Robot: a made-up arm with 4 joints. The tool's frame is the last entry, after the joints.
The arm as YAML. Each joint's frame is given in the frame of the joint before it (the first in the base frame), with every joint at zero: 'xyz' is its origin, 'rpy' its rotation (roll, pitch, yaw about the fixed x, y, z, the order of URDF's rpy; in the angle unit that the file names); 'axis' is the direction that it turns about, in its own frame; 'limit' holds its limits. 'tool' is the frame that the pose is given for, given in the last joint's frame.
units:
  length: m
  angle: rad
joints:
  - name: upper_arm
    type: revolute
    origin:
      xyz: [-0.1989, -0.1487, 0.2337]
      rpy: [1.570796, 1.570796, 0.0]
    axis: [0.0, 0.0, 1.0]
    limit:
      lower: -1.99
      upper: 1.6
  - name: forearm
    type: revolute
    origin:
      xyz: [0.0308, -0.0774, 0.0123]
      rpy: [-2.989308, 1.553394, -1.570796]
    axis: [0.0, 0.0, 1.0]
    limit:
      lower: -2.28
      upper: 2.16
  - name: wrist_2
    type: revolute
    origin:
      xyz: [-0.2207, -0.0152, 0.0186]
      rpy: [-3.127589, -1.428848, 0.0]
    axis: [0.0, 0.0, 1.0]
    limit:
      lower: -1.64
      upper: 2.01
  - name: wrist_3
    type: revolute
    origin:
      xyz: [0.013, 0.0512, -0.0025]
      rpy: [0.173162, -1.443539, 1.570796]
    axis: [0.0, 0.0, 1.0]
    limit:
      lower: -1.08
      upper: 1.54
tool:
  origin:
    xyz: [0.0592, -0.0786, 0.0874]
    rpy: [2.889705, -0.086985, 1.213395]
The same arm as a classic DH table. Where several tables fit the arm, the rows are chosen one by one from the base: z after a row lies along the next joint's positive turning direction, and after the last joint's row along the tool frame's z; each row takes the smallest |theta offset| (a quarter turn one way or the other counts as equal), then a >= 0, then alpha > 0; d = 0 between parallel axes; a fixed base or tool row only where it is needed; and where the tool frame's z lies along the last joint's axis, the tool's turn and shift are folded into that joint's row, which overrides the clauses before.
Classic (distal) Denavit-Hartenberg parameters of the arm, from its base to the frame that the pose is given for. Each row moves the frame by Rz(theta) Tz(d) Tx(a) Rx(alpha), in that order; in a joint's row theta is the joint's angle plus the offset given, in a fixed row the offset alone. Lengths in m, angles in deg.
base (fixed): a -0.1989, alpha 90.00, d 0.2337, theta offset 0.00
upper_arm: a -0.0422, alpha 90.99, d 0.1598, theta offset 81.27
forearm: a -0.0121, alpha 98.13, d -0.0848, theta offset 0.66
wrist_2: a -0.0217, alpha -82.82, d -0.2196, theta offset -79.88
wrist_3: a -0.0767, alpha 164.75, d 0.2650, theta offset -3.09
tool (fixed): a 0.0000, alpha 0.00, d 0.2345, theta offset 19.28
Joint limits (deg, base to tool): -114.02..91.67 -130.63..123.76 -93.97..115.16 -61.88..88.24

